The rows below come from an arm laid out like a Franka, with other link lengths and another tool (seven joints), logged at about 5 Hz.
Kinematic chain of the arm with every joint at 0, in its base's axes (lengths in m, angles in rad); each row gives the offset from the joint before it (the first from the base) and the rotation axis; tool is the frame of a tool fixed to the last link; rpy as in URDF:
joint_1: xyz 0 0 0.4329 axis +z
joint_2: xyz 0 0 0 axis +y
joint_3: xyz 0 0 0.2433 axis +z
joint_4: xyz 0.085 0 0 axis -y
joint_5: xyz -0.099 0 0.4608 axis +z
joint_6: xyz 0 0 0 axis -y
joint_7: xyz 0.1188 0 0 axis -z
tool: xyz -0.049 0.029 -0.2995 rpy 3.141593 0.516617 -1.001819
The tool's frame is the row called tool.
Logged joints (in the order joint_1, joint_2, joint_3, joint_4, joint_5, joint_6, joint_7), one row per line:
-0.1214 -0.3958 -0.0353 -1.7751 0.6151 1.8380 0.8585
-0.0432 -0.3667 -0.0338 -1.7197 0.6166 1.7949 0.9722
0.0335 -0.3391 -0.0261 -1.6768 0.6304 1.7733 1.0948
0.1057 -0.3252 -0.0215 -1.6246 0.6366 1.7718 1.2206
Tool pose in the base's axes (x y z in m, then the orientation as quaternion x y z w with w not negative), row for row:
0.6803 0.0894 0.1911 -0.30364 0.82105 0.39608 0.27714
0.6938 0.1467 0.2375 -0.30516 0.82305 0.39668 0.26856
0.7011 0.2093 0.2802 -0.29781 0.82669 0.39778 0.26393
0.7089 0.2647 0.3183 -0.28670 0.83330 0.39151 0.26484
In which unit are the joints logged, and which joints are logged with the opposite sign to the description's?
The joints are logged in radians. Opposite sign: joint_2.
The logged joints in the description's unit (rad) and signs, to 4 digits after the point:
-0.1214 0.3958 -0.0353 -1.7751 0.6151 1.8380 0.8585
-0.0432 0.3667 -0.0338 -1.7197 0.6166 1.7949 0.9722
0.0335 0.3391 -0.0261 -1.6768 0.6304 1.7733 1.0948
0.1057 0.3252 -0.0215 -1.6246 0.6366 1.7718 1.2206

